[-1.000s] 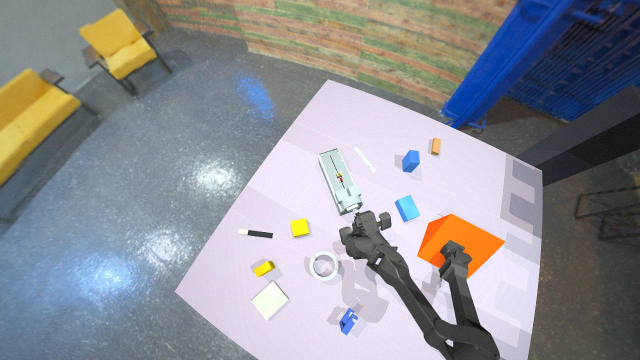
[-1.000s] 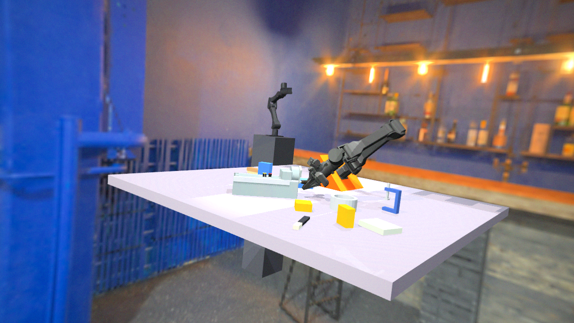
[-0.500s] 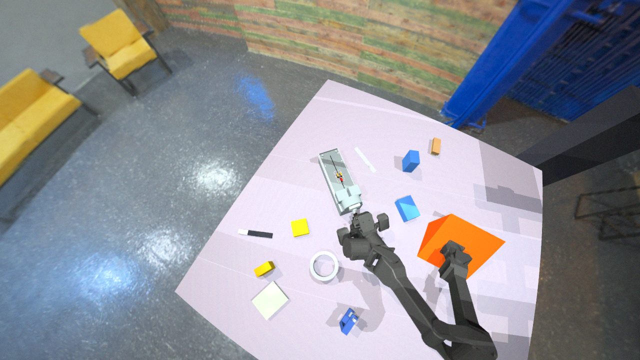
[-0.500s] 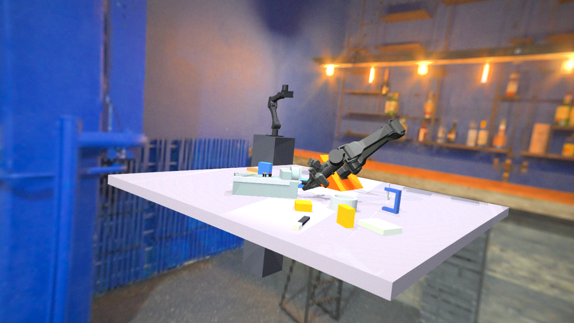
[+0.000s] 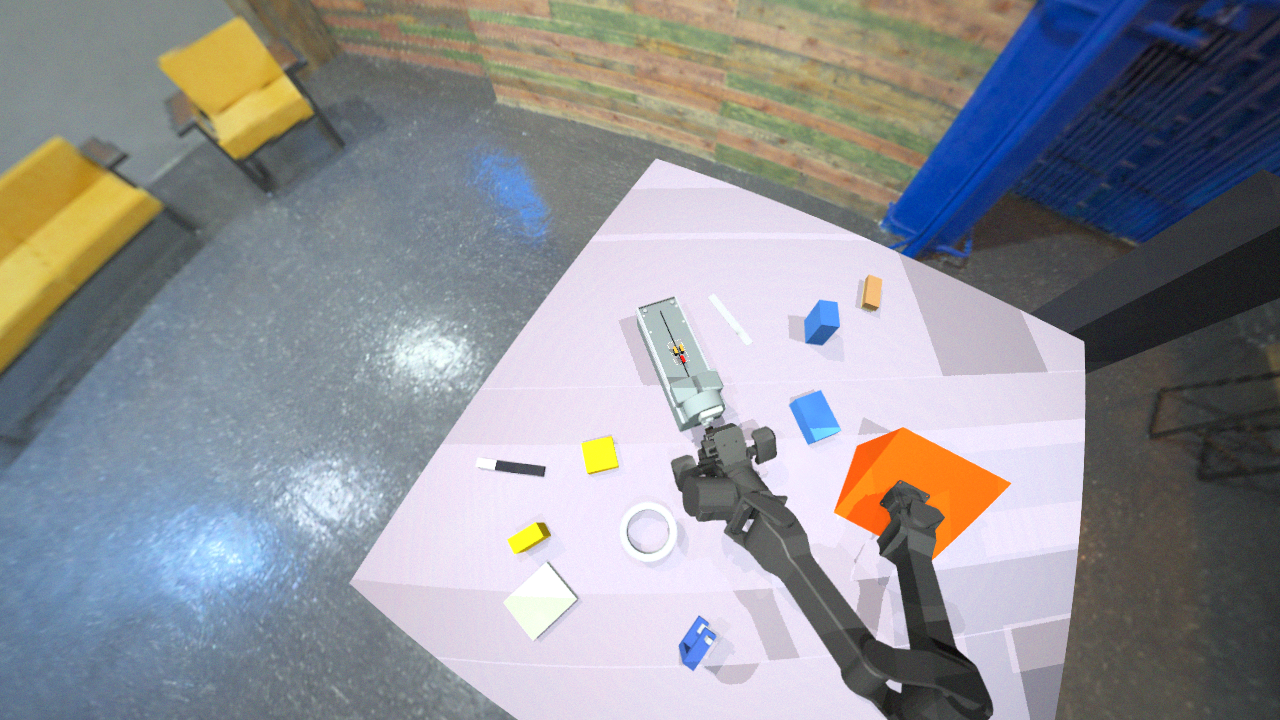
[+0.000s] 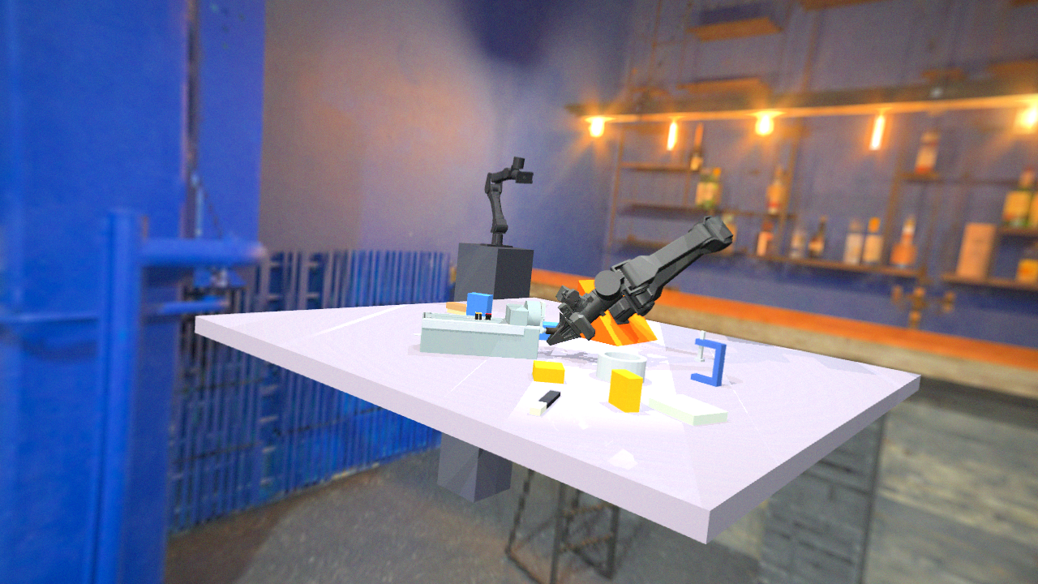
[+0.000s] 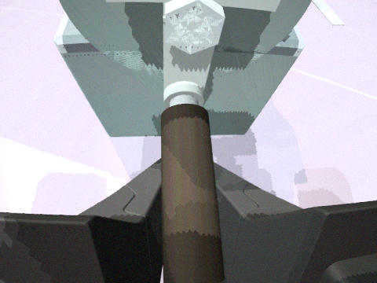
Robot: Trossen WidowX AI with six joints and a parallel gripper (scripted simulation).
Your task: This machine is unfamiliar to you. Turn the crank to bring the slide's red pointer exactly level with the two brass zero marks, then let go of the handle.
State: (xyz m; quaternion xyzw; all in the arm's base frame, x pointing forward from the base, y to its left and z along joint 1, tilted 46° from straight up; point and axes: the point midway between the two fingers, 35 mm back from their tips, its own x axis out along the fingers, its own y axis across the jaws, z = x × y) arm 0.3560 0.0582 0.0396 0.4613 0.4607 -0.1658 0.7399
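The brown crank handle is 3 cm above my gripper tip, 1 cm to the left of it and 1 cm behind it. Also, from my gripper tip: metal strip: 27 cm to the right, 7 cm ahead, 3 cm below; blue clamp: 33 cm to the left, 14 cm behind, 2 cm above; red pointer: 11 cm ahead, 9 cm to the right, 5 cm above.
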